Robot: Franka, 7 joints.
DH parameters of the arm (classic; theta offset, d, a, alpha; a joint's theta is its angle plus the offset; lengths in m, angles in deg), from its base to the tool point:
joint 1: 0 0.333 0 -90
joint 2: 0 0 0 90
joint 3: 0 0.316 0.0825 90
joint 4: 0 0 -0.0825 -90
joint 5: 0 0.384 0 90
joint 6: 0 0 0.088 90
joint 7: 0 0.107 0 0
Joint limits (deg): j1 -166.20..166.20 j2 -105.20..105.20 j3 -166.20..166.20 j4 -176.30..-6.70 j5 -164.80..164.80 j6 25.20..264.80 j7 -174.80..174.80
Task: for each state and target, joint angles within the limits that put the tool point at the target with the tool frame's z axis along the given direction. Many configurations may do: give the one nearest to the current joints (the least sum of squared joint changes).
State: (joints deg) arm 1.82 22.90 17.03 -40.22 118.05 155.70 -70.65
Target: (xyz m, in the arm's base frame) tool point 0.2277 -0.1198 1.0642 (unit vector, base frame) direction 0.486 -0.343 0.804
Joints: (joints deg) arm -16.74 7.39 18.91 -6.96 128.79 204.74 -70.65
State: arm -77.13 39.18 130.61 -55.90 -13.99 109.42 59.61
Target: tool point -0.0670 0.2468 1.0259 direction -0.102 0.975 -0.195
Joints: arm -30.25 34.68 166.20 -77.82 -48.92 115.35 59.61
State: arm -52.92 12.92 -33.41 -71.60 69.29 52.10 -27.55
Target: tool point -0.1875 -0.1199 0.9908 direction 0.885 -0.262 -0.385
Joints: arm -64.16 -26.19 -54.81 -51.52 68.67 49.68 -27.55
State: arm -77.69 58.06 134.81 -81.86 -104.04 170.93 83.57
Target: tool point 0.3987 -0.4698 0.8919 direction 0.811 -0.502 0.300
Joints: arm -81.15 63.83 125.90 -48.01 -105.88 153.56 83.57
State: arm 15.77 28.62 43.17 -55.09 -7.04 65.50 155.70
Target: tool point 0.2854 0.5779 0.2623 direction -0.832 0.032 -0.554
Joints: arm 20.57 47.95 47.56 -91.48 17.39 101.10 155.70
